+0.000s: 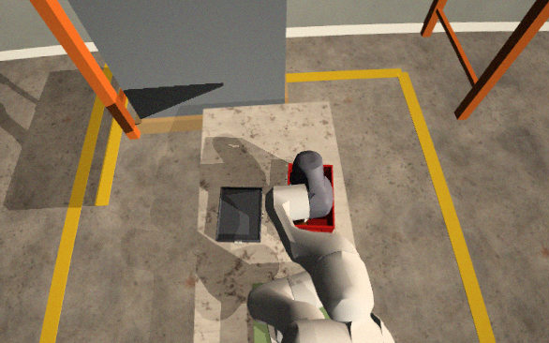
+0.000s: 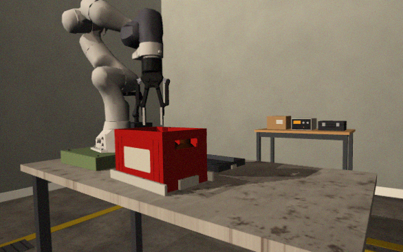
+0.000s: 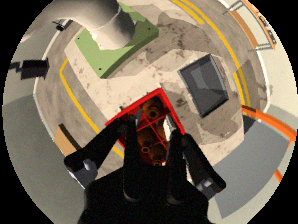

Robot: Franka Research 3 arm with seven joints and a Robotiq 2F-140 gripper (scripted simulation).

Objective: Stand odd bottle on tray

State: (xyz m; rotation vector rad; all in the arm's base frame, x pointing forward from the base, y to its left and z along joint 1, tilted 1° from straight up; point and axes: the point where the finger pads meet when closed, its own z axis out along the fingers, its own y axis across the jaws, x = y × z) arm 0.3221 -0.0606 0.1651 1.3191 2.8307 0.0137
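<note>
The red crate lies 8 cm ahead of my hand, 5 cm to the right of it and 13 cm below it. The rest, counted from my hand: dark tray: 7 cm ahead, 25 cm to the left, 20 cm below; then brown bottle: 8 cm ahead, 9 cm to the right, 13 cm below.
</note>
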